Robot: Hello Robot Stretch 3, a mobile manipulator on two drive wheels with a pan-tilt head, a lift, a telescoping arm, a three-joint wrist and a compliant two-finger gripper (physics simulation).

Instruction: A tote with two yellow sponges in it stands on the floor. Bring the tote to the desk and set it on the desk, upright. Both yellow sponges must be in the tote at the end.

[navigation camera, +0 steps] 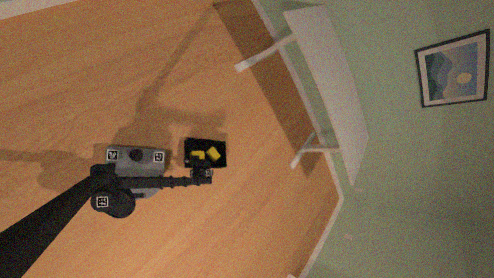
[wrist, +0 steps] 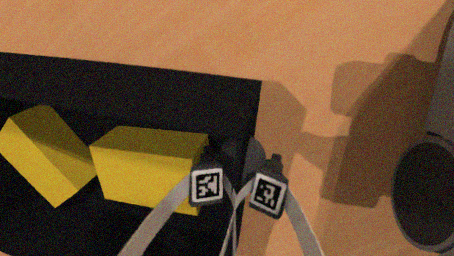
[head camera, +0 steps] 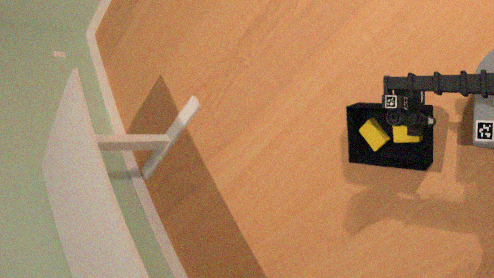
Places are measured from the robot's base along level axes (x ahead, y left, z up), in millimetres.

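Pixels of known places: gripper, between the fingertips: (navigation camera: 187, 160); robot's base, origin of its link: (navigation camera: 136, 154).
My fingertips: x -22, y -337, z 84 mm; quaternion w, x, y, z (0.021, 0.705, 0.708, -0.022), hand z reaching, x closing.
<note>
Ahead of a thing's pixels: the offset from my fingertips to its top centre. Level surfaces: height alone.
The black tote (head camera: 389, 159) (navigation camera: 204, 142) (wrist: 150, 95) is upright, held above the floor beside the robot's base. One yellow sponge {dx +53, dy -221, dz -2 mm} (head camera: 373, 135) (navigation camera: 213, 153) (wrist: 42, 160) lies tilted inside it. The other yellow sponge {dx +37, dy -85, dz +4 mm} (head camera: 401, 136) (navigation camera: 197, 154) (wrist: 137, 170) lies inside near the gripper, which partly covers it. My gripper (head camera: 425, 121) (wrist: 241, 154) is shut on the tote's end wall, one fingertip inside and one outside. The desk {dz +637 mm} (head camera: 82, 175) (navigation camera: 332, 85) has a pale top and stands along the green wall, apart from the tote.
A desk leg (head camera: 172, 137) (navigation camera: 300, 150) reaches out over the wooden floor in front of the wall. The robot's grey base (head camera: 482, 107) (navigation camera: 155, 167) is close to the tote. A framed picture (navigation camera: 452, 70) hangs on the wall beyond the desk.
</note>
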